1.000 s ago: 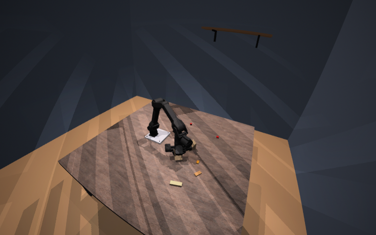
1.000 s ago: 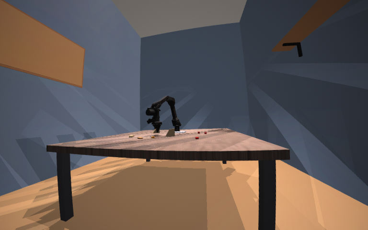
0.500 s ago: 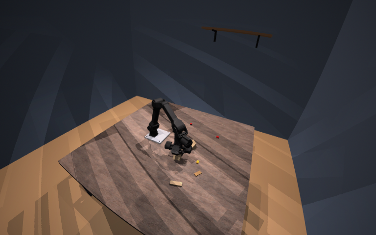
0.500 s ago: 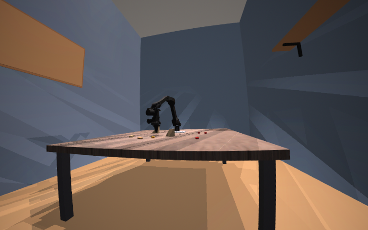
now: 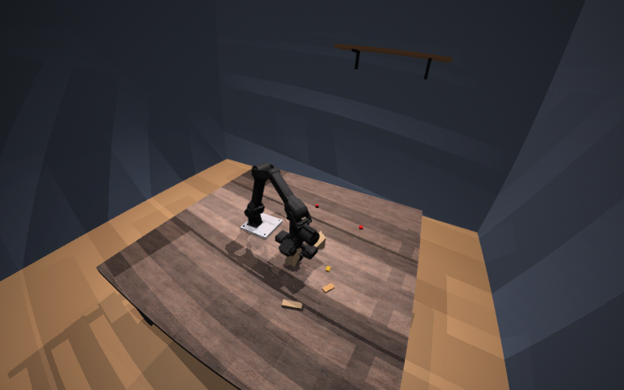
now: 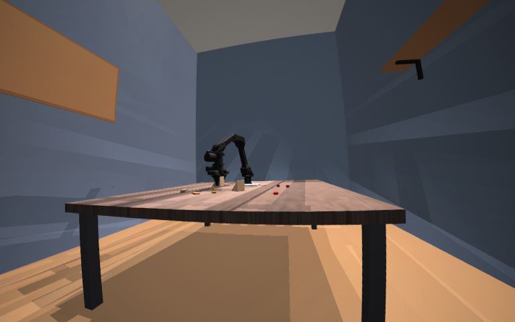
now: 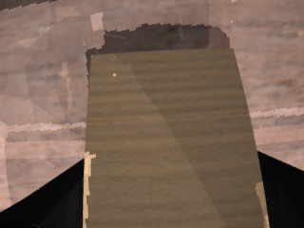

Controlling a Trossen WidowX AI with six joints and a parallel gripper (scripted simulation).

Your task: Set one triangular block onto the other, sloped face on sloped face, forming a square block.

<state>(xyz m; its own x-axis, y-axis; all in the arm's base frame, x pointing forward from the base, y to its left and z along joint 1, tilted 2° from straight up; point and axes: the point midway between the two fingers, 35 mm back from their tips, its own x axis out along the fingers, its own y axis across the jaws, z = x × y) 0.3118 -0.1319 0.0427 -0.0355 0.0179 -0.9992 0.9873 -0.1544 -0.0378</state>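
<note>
Now: gripper tip 150 mm short of the small orange cube, 30 mm to the right of it and 30 mm above it. Round my gripper tip: tan triangular block: 10 mm to the left, 10 mm above; red bit: 210 mm ahead, 380 mm to the left, 30 mm below.
</note>
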